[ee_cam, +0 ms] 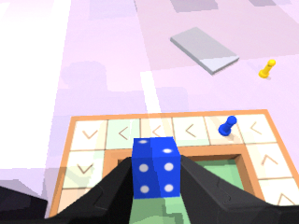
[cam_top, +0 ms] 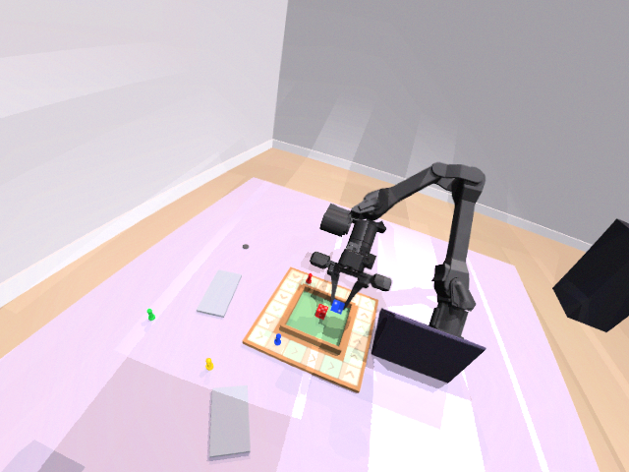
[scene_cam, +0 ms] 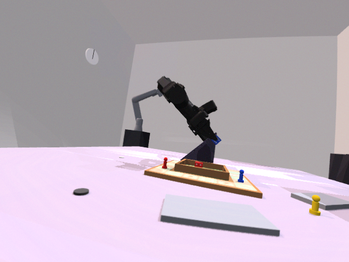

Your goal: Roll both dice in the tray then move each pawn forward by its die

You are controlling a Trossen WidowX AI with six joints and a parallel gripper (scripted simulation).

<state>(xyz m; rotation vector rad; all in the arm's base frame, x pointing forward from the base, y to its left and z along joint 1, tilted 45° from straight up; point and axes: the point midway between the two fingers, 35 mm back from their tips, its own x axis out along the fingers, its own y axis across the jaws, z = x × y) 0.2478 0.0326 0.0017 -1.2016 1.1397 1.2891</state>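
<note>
The red pawn is 14 cm to the right of my gripper tip, 11 cm ahead of it and 9 cm below it. From my gripper tip the other things lie so: blue pawn (10 cm ahead, 9 cm below, 8 cm to the left); then yellow pawn (20 cm to the left, 20 cm ahead, 11 cm below); then green tray (11 cm below, 4 cm ahead, 3 cm to the right).
</note>
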